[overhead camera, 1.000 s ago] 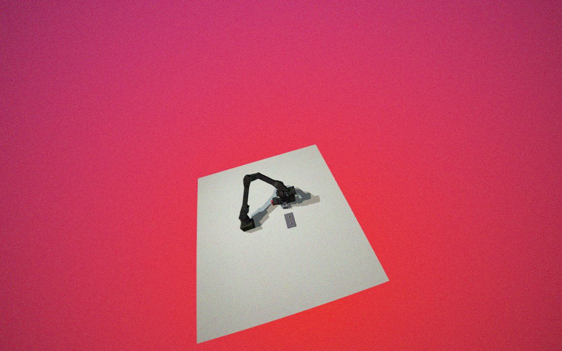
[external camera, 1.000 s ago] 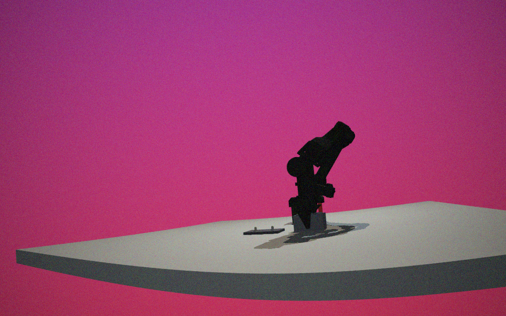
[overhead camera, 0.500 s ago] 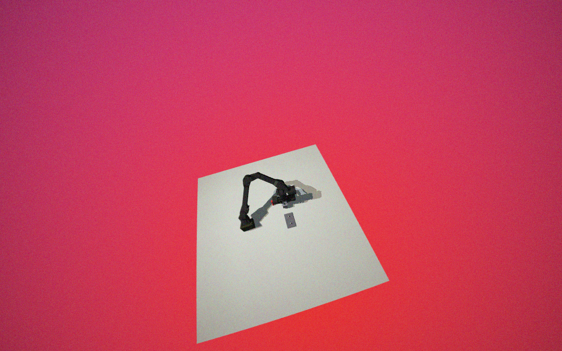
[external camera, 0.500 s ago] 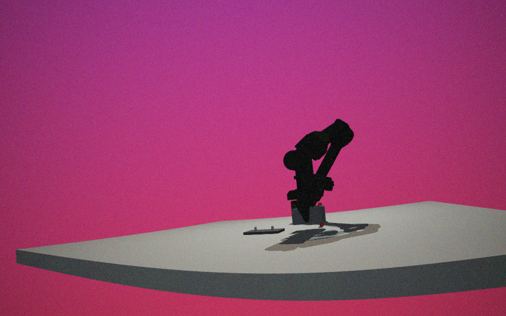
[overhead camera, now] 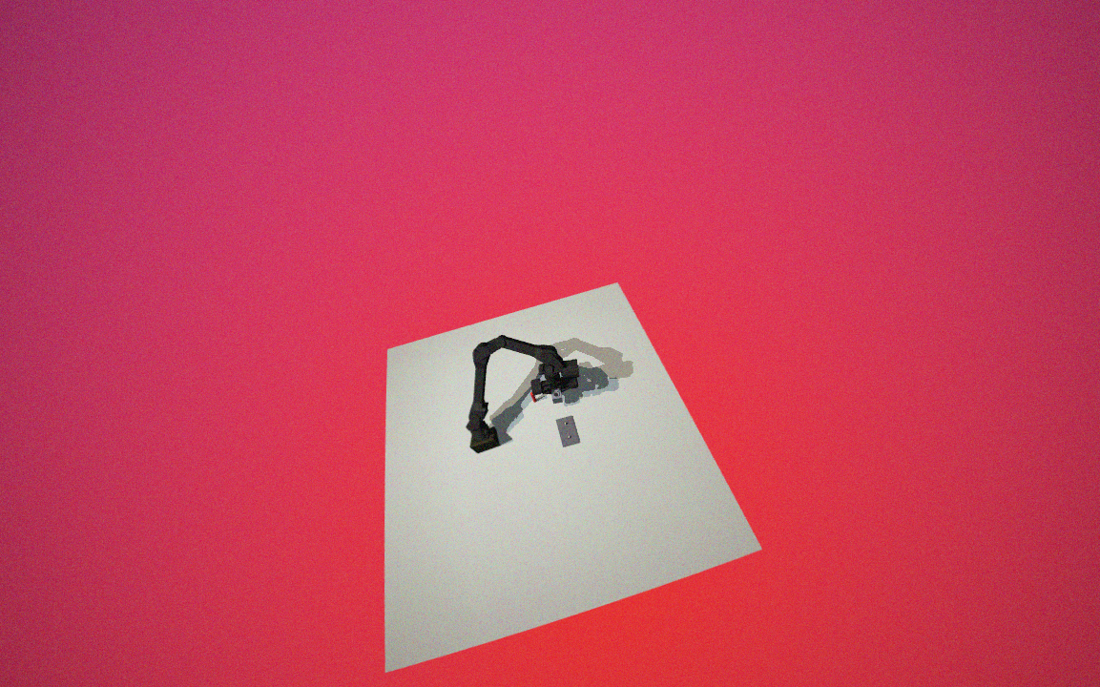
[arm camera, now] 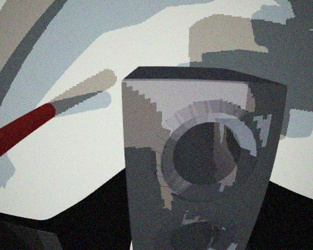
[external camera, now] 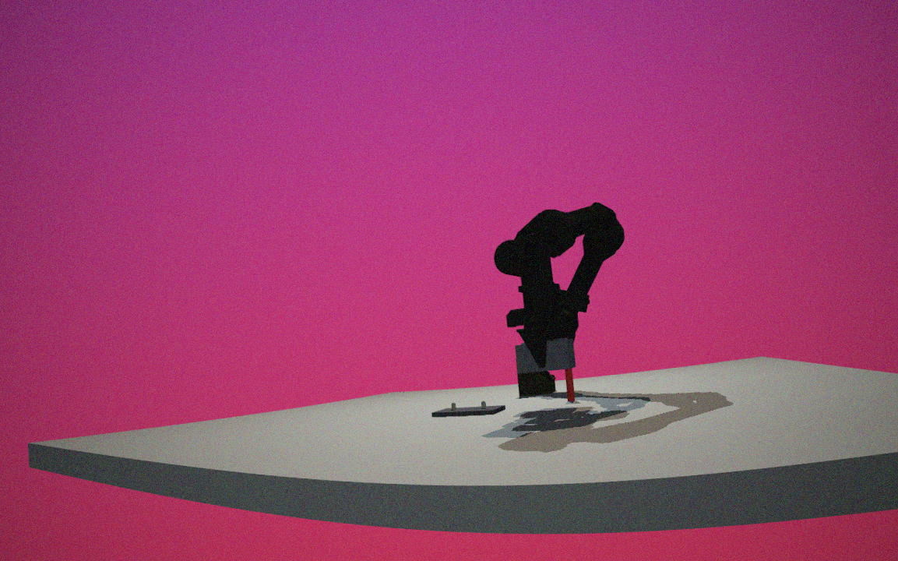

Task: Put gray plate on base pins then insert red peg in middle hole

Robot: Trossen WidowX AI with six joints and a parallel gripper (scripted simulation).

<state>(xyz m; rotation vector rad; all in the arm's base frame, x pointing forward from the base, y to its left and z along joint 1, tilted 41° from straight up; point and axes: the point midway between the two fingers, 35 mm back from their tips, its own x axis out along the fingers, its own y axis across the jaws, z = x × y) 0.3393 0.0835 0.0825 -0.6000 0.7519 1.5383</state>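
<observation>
The dark flat base is 1 cm ahead of my gripper tip, 15 cm to the right of it and 7 cm below it. The rest, counted from my gripper tip: red peg (10 cm behind, 2 cm to the left, 3 cm below); plate (3 cm above).
</observation>
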